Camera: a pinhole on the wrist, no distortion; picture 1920 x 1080 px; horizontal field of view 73.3 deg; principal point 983.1 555.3 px. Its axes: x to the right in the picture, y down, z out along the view. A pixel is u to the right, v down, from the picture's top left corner.
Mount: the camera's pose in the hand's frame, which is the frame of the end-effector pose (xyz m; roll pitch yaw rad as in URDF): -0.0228 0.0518 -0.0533 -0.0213 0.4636 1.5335
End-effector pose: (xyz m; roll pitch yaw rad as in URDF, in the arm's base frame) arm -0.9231 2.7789 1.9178 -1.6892 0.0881 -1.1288
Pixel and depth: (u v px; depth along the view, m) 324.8 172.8 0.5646
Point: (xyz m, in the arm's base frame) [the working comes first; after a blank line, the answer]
In the camera's frame: -0.2881 -0.1674 0.5646

-0.3516 2.9144 1.7956
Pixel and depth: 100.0 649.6 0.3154
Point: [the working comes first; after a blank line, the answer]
In the camera's frame: -0.2159 0.0231 0.3154

-0.6563 2.9690 1.8837
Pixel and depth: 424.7 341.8 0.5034
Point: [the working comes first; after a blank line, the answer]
In the camera's frame: -0.2179 -0.0833 0.5034

-0.4701 2.9507 1.7758
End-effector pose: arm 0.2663 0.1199 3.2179 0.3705 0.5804 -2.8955
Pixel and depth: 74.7 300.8 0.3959
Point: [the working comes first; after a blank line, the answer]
In the camera's frame: -0.2787 -0.0781 0.3959

-0.0195 0.2289 3.5197
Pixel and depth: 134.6 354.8 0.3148
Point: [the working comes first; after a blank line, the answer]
In the camera's frame: -0.2070 -0.0489 0.3148

0.0643 0.1832 3.4609
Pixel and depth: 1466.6 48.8 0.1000
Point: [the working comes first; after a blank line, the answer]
In the camera's frame: 0.0375 -0.0393 0.1000

0.2450 -0.0019 3.2632
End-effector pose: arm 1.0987 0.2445 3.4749 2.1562 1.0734 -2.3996
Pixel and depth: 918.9 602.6 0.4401
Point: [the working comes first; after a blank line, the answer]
In the camera's frame: -0.0219 0.0161 0.4401

0.8318 0.5674 3.5107
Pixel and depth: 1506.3 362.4 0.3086
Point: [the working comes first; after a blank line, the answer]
In the camera's frame: 0.1251 -0.0461 0.3086

0.7807 0.3677 3.5273
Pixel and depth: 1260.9 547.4 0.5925
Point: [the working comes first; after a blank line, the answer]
In the camera's frame: 0.1276 -0.0036 0.5925

0.6252 0.6079 3.5512
